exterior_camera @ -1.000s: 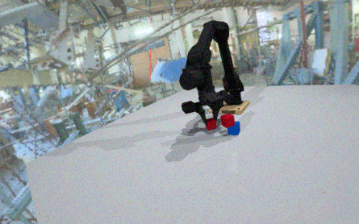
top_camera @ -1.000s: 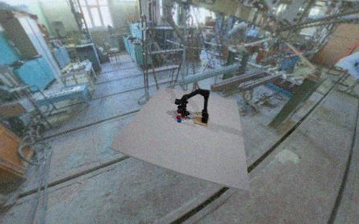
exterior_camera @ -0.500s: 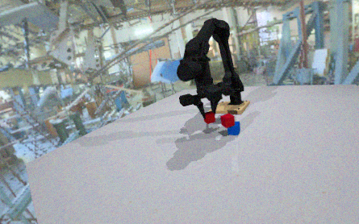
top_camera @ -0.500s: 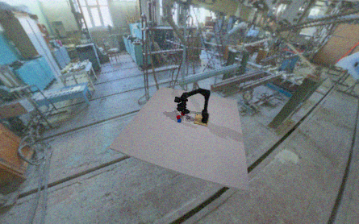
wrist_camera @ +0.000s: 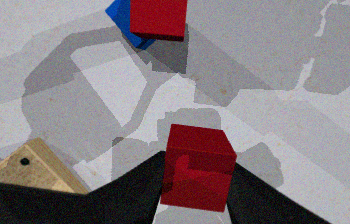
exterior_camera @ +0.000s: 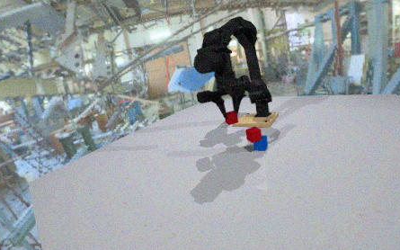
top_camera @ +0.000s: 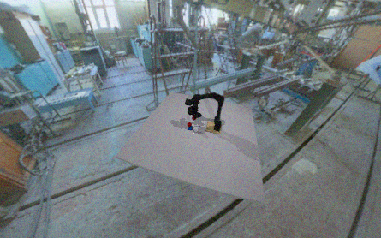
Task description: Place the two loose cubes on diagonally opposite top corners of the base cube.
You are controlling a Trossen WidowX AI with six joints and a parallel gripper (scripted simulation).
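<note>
The blue base cube lies 100 mm to the left of my gripper tip and 70 mm below it.
</note>
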